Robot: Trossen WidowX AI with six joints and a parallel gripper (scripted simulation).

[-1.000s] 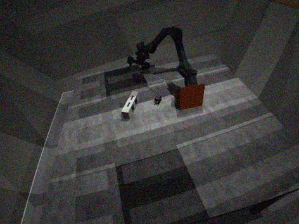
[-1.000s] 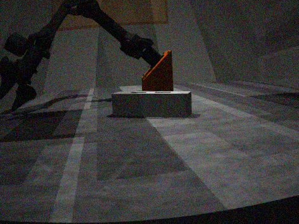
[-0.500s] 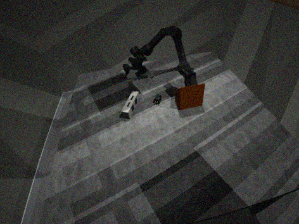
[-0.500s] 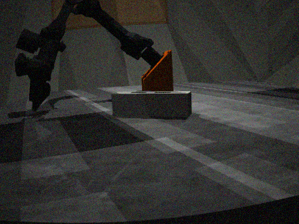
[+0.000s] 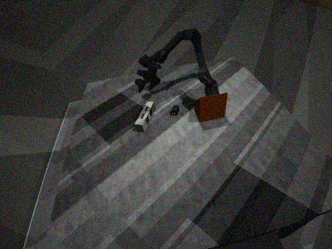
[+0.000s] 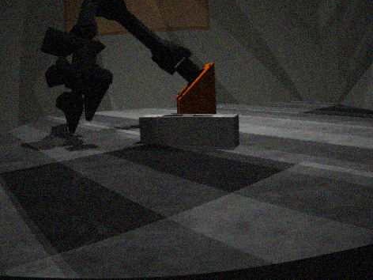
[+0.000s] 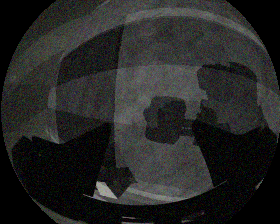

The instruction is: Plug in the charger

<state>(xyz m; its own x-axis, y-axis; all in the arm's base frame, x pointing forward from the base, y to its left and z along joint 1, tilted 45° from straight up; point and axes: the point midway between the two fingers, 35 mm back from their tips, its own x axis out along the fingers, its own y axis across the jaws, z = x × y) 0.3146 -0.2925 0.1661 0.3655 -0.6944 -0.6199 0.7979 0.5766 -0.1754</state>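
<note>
My gripper tip is 130 mm past the dark block, 250 mm to the right of it and 20 mm above it.
</note>
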